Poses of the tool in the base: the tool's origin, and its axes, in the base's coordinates. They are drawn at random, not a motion.
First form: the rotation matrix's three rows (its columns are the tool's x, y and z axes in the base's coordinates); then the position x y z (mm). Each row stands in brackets.
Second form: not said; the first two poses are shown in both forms.
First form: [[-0.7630 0.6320 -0.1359], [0.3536 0.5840 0.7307], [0.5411 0.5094 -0.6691]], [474 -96 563]
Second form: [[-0.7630 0.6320 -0.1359 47.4], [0.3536 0.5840 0.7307 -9.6], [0.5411 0.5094 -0.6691 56.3], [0 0 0 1]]
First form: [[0.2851 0.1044 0.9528], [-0.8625 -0.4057 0.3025], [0.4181 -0.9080 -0.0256]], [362 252 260]
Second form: [[0.2851 0.1044 0.9528 36.2], [-0.8625 -0.4057 0.3025 25.2], [0.4181 -0.9080 -0.0256 26.0], [0 0 0 1]]
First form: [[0.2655 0.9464 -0.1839], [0.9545 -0.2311 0.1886], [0.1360 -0.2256 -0.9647]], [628 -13 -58]
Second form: [[0.2655 0.9464 -0.1839 62.8], [0.9545 -0.2311 0.1886 -1.3], [0.1360 -0.2256 -0.9647 -5.8], [0 0 0 1]]
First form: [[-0.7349 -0.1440 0.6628], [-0.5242 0.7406 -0.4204], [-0.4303 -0.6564 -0.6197]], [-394 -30 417]
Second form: [[-0.7349 -0.1440 0.6628 -39.4], [-0.5242 0.7406 -0.4204 -3.0], [-0.4303 -0.6564 -0.6197 41.7], [0 0 0 1]]
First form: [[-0.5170 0.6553 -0.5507], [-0.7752 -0.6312 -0.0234], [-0.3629 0.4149 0.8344]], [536 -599 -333]
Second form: [[-0.5170 0.6553 -0.5507 53.6], [-0.7752 -0.6312 -0.0234 -59.9], [-0.3629 0.4149 0.8344 -33.3], [0 0 0 1]]
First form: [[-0.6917 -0.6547 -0.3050], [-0.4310 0.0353 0.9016], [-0.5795 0.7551 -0.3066]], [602 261 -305]
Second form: [[-0.6917 -0.6547 -0.3050 60.2], [-0.4310 0.0353 0.9016 26.1], [-0.5795 0.7551 -0.3066 -30.5], [0 0 0 1]]
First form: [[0.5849 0.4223 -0.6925], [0.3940 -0.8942 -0.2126], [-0.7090 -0.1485 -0.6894]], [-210 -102 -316]
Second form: [[0.5849 0.4223 -0.6925 -21.0], [0.3940 -0.8942 -0.2126 -10.2], [-0.7090 -0.1485 -0.6894 -31.6], [0 0 0 1]]
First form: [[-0.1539 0.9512 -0.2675], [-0.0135 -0.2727 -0.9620], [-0.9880 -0.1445 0.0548]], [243 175 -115]
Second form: [[-0.1539 0.9512 -0.2675 24.3], [-0.0135 -0.2727 -0.9620 17.5], [-0.9880 -0.1445 0.0548 -11.5], [0 0 0 1]]
